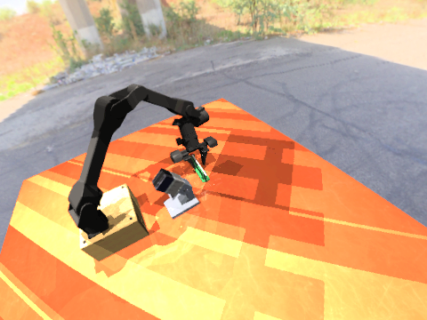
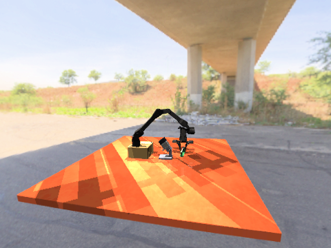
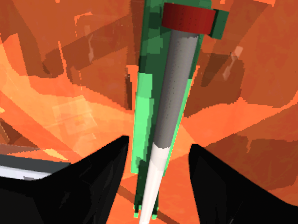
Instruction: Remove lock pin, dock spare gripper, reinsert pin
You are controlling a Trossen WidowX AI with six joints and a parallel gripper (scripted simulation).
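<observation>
Right now the green slanted bar is 10 mm to the left of my gripper tip. Also, from my gripper tip: mount 130 mm behind, 90 mm to the right, 30 mm above; spare gripper 150 mm behind, 90 mm to the right, 90 mm above.
</observation>
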